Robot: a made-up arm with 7 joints.
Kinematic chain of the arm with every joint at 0, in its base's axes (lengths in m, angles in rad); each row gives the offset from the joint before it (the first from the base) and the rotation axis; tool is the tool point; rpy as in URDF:
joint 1: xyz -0.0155 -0.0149 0.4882 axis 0 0.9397 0.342
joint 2: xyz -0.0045 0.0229 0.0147 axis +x
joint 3: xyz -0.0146 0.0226 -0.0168 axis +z
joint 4: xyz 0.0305 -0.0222 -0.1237 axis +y
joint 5: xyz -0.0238 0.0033 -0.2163 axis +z
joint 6: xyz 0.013 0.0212 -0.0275 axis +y
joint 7: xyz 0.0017 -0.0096 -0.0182 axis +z
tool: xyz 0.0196 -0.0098 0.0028 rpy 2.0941 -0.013 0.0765
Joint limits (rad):
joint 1: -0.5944..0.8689
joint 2: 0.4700..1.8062
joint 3: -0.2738..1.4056
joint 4: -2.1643..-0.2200
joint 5: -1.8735..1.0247
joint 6: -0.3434..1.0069
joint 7: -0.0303..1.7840
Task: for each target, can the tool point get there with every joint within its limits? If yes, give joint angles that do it. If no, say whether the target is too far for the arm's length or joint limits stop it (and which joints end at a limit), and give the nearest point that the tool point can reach.
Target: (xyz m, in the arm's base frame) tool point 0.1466 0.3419 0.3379
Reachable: yes | joints -0.1173 1.0632 0.0340 -0.4562 -0.7457 0.8283 0.5572
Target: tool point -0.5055 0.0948 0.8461
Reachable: no: too far | nearest point -0.1781 0.0871 0.7953 | short by 0.331 m
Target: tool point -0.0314 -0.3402 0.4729
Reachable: no: joint limits stop it (at a limit: joint 1, joint 2, joint 3, joint 4, joint 6) | nearest point 0.1513 -0.1161 0.5625 | short by 0.303 m
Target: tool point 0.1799 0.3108 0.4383
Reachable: yes | joints 0.4152 1.4504 0.2306 -1.0457 -0.4681 0.2123 0.1607
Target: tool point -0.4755 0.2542 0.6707
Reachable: no: too far | nearest point -0.2559 0.3235 0.4423 | short by 0.324 m
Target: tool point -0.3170 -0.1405 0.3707
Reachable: no: joint limits stop it (at a limit: joint 1, joint 2, joint 3, joint 4, joint 5, joint 6) | nearest point -0.2976 0.0975 0.2447 | short by 0.270 m
